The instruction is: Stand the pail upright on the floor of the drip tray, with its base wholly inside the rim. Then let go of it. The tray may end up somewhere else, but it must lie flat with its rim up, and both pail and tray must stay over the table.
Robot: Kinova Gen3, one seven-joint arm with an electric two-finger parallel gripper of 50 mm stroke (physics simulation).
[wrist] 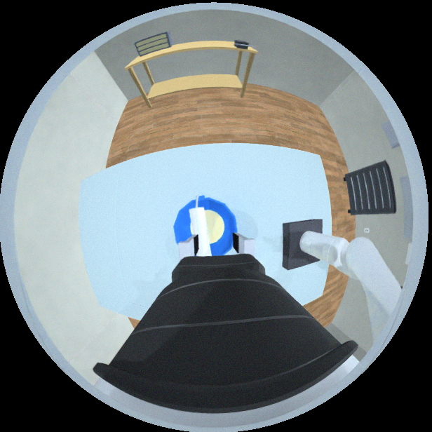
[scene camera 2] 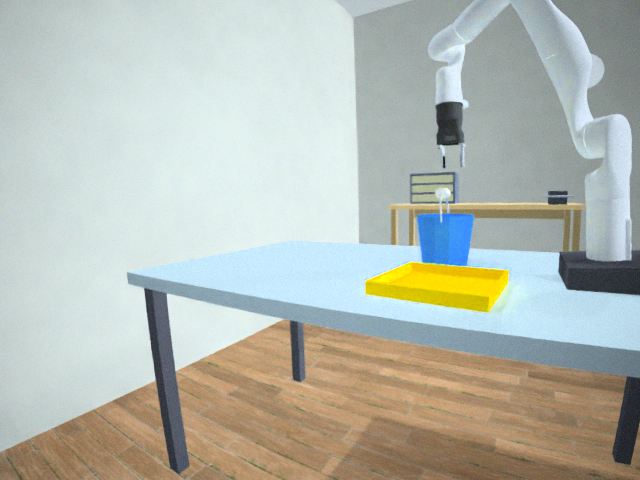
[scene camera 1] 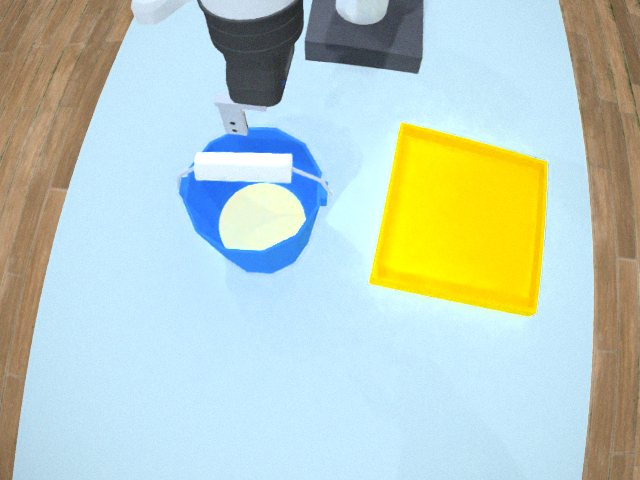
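Observation:
The blue pail stands upright on the table, beside the yellow tray and apart from it. Its inside bottom looks cream. Its white handle grip is raised above the rim on thin wires. The yellow drip tray lies flat, rim up and empty; it does not show in the wrist view. My gripper is open and empty, pointing down above the handle grip. In the wrist view the grip appears between the fingers, nearer the left one. One finger is largely hidden in scene camera 1.
The dark robot base stands on the pale blue table, beyond the pail in scene camera 1. A wooden workbench stands away from the table by the wall.

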